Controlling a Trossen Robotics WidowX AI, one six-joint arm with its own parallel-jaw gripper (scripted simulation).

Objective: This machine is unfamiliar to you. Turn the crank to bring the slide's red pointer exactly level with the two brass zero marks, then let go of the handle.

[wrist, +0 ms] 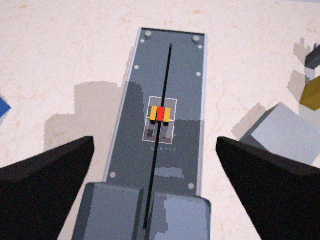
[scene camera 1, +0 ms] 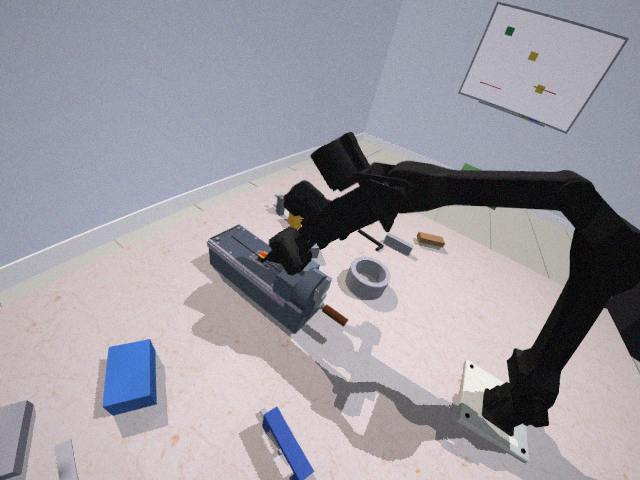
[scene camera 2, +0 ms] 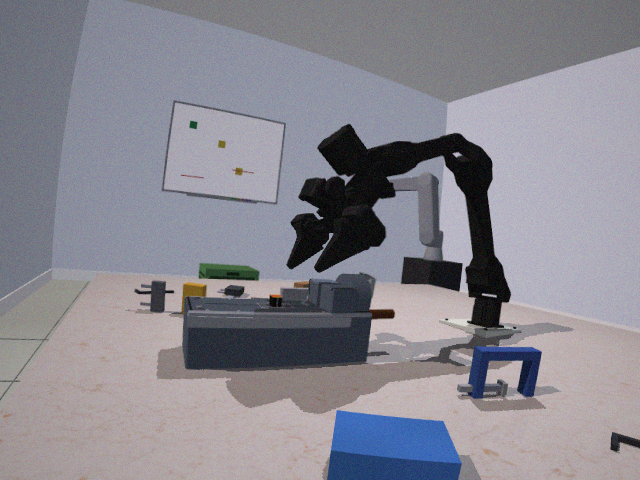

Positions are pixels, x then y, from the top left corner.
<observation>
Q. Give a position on a grey slide machine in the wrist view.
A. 153, 173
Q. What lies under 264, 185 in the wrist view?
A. My gripper.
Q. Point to a blue block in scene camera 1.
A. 130, 382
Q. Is my gripper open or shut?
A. Open.
</observation>
